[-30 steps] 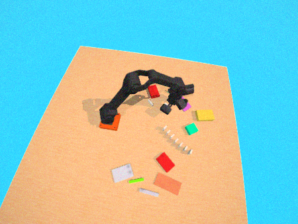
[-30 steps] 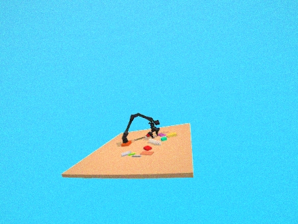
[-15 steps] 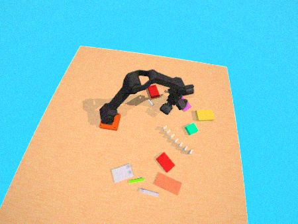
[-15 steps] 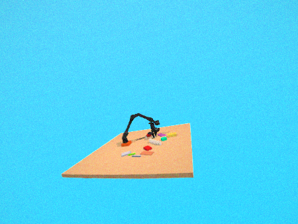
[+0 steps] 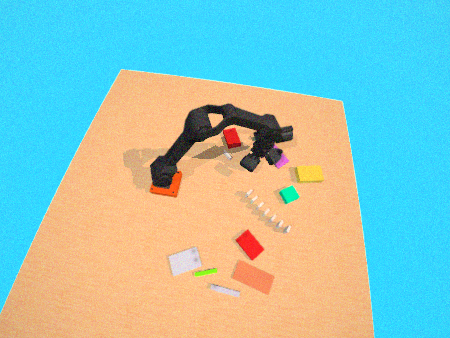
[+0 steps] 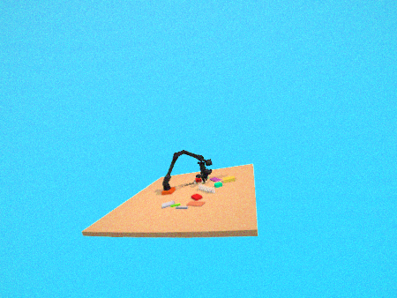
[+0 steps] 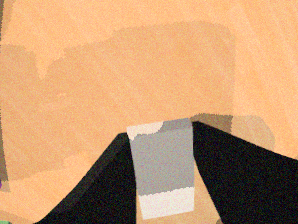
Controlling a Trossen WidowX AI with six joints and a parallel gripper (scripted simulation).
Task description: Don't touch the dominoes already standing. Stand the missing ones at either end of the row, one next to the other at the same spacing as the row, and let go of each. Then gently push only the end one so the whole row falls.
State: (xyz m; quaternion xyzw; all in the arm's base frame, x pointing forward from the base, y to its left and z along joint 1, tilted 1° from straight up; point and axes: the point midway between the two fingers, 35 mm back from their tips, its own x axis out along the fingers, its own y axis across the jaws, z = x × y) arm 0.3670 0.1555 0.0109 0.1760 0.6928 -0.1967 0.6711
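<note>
The magenta slab lies 9 cm ahead of my gripper tip, 6 cm to the left of it and 1 cm below it. Round my gripper tip: orange slab (3 cm ahead, 47 cm to the right, 1 cm below); green block (16 cm ahead, 14 cm to the right); yellow block (25 cm ahead, 3 cm to the right).
</note>
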